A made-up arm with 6 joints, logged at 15 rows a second.
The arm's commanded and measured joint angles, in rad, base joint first. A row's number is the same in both.
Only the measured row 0 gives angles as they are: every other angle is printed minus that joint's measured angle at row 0.
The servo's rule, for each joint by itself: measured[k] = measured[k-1] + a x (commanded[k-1-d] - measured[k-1]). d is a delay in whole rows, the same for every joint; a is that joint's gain. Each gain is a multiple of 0.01, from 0.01 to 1. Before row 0 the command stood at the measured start. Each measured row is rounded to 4 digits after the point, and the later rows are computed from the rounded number. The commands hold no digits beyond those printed.
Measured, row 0:
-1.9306 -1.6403 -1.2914 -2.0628 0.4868 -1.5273
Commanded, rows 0 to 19:
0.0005 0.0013 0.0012 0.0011 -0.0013 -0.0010
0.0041 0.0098 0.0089 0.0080 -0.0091 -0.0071
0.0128 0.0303 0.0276 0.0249 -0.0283 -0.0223
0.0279 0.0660 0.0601 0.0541 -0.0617 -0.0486
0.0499 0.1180 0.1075 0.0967 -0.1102 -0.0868
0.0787 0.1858 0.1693 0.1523 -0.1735 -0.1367
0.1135 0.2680 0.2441 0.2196 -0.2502 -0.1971
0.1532 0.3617 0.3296 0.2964 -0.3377 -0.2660
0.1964 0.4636 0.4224 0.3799 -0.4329 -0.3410
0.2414 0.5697 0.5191 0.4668 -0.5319 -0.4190
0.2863 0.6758 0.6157 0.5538 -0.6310 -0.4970
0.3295 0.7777 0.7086 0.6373 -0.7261 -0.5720
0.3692 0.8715 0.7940 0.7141 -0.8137 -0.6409
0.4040 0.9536 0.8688 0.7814 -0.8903 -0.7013
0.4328 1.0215 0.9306 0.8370 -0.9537 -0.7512
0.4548 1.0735 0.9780 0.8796 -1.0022 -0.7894
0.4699 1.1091 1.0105 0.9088 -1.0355 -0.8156
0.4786 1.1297 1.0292 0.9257 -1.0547 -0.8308
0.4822 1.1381 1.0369 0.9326 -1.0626 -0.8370
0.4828 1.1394 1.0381 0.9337 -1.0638 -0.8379
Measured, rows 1 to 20:
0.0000 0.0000 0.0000 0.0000 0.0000 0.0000
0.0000 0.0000 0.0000 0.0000 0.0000 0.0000
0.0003 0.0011 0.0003 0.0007 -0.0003 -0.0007
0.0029 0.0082 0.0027 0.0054 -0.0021 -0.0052
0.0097 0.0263 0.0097 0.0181 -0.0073 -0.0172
0.0223 0.0589 0.0238 0.0415 -0.0182 -0.0392
0.0413 0.1074 0.0472 0.0774 -0.0366 -0.0725
0.0671 0.1717 0.0814 0.1261 -0.0640 -0.1174
0.0991 0.2507 0.1270 0.1869 -0.1012 -0.1732
0.1364 0.3417 0.1837 0.2581 -0.1485 -0.2382
0.1778 0.4417 0.2505 0.3373 -0.2054 -0.3102
0.2217 0.5467 0.3257 0.4215 -0.2707 -0.3864
0.2663 0.6526 0.4069 0.5075 -0.3428 -0.4638
0.3099 0.7552 0.4914 0.5919 -0.4195 -0.5395
0.3508 0.8506 0.5761 0.6713 -0.4983 -0.6105
0.3875 0.9351 0.6581 0.7429 -0.5767 -0.6741
0.4188 1.0059 0.7344 0.8041 -0.6521 -0.7281
0.4436 1.0613 0.8026 0.8532 -0.7221 -0.7710
0.4617 1.1005 0.8608 0.8893 -0.7848 -0.8022
0.4734 1.1244 0.9080 0.9130 -0.8388 -0.8222
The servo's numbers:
d 2
a 0.69 0.82 0.28 0.65 0.20 0.70

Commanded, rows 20 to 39:
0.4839 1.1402 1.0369 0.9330 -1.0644 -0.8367
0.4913 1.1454 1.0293 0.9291 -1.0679 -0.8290
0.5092 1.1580 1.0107 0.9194 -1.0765 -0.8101
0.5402 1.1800 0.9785 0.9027 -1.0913 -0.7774
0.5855 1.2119 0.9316 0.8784 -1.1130 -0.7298
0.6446 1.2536 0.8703 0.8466 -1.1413 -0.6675
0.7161 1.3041 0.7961 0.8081 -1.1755 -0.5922
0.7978 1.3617 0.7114 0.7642 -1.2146 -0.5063
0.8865 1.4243 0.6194 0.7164 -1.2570 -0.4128
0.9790 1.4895 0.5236 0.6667 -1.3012 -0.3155
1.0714 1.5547 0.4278 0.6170 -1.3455 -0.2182
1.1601 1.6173 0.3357 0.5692 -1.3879 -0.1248
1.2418 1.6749 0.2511 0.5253 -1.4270 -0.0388
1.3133 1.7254 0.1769 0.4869 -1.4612 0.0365
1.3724 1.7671 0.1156 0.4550 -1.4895 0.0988
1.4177 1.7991 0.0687 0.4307 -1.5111 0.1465
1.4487 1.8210 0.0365 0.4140 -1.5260 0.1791
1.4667 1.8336 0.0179 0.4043 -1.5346 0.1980
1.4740 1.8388 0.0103 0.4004 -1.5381 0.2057
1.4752 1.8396 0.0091 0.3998 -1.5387 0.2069
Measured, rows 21 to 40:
0.4795 1.1356 0.9441 0.9257 -0.8836 -0.8326
0.4818 1.1387 0.9704 0.9309 -0.9196 -0.8363
0.4832 1.1399 0.9890 0.9323 -0.9486 -0.8366
0.4888 1.1444 1.0003 0.9302 -0.9725 -0.8313
0.5029 1.1556 1.0032 0.9232 -0.9933 -0.8165
0.5286 1.1756 0.9963 0.9099 -1.0129 -0.7891
0.5679 1.2054 0.9782 0.8894 -1.0329 -0.7476
0.6208 1.2449 0.9480 0.8616 -1.0546 -0.6915
0.6866 1.2934 0.9055 0.8268 -1.0788 -0.6220
0.7633 1.3494 0.8512 0.7861 -1.1060 -0.5410
0.8483 1.4108 0.7863 0.7408 -1.1362 -0.4513
0.9385 1.4753 0.7127 0.6926 -1.1692 -0.3562
1.0302 1.5404 0.6329 0.6435 -1.2045 -0.2596
1.1198 1.6035 0.5497 0.5952 -1.2412 -0.1652
1.2040 1.6620 0.4661 0.5498 -1.2784 -0.0767
1.2794 1.7140 0.3851 0.5089 -1.3150 0.0025
1.3436 1.7575 0.3096 0.4739 -1.3499 0.0699
1.3947 1.7916 0.2421 0.4458 -1.3821 0.1235
1.4320 1.8157 0.1845 0.4251 -1.4109 0.1624
1.4559 1.8304 0.1379 0.4116 -1.4356 0.1873

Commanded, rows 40 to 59:
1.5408 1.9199 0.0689 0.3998 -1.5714 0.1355
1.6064 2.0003 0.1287 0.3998 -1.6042 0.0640
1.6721 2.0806 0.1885 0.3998 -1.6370 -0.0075
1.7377 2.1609 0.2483 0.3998 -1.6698 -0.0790
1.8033 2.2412 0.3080 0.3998 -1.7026 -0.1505
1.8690 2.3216 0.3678 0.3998 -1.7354 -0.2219
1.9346 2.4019 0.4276 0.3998 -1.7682 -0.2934
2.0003 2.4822 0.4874 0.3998 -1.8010 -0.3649
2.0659 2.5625 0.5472 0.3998 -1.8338 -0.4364
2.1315 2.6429 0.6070 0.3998 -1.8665 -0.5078
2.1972 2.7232 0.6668 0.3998 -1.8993 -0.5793
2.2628 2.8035 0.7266 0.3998 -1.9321 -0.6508
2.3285 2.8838 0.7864 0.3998 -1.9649 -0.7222
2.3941 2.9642 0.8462 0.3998 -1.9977 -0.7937
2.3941 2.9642 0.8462 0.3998 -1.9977 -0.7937
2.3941 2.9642 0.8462 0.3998 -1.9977 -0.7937
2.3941 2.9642 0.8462 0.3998 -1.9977 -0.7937
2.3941 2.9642 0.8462 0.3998 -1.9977 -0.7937
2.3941 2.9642 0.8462 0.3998 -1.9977 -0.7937
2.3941 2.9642 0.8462 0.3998 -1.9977 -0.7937
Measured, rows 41 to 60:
1.4684 1.8373 0.1022 0.4043 -1.4561 0.2002
1.4731 1.8392 0.0761 0.4014 -1.4726 0.2049
1.5198 1.9054 0.0741 0.4004 -1.4924 0.1563
1.5796 1.9832 0.0894 0.4000 -1.5148 0.0917
1.6434 2.0631 0.1171 0.3999 -1.5392 0.0223
1.7085 2.1433 0.1538 0.3998 -1.5653 -0.0486
1.7739 2.2236 0.1970 0.3998 -1.5928 -0.1199
1.8395 2.3040 0.2448 0.3998 -1.6213 -0.1913
1.9051 2.3843 0.2960 0.3998 -1.6507 -0.2628
1.9708 2.4646 0.3496 0.3998 -1.6808 -0.3343
2.0364 2.5449 0.4049 0.3998 -1.7114 -0.4058
2.1020 2.6253 0.4615 0.3998 -1.7424 -0.4772
2.1677 2.7056 0.5190 0.3998 -1.7738 -0.5487
2.2333 2.7859 0.5771 0.3998 -1.8055 -0.6202
2.2990 2.8662 0.6357 0.3998 -1.8374 -0.6916
2.3646 2.9466 0.6946 0.3998 -1.8695 -0.7631
2.3850 2.9610 0.7370 0.3998 -1.8951 -0.7845
2.3913 2.9636 0.7676 0.3998 -1.9156 -0.7909
2.3932 2.9641 0.7896 0.3998 -1.9320 -0.7929
2.3938 2.9642 0.8054 0.3998 -1.9451 -0.7935

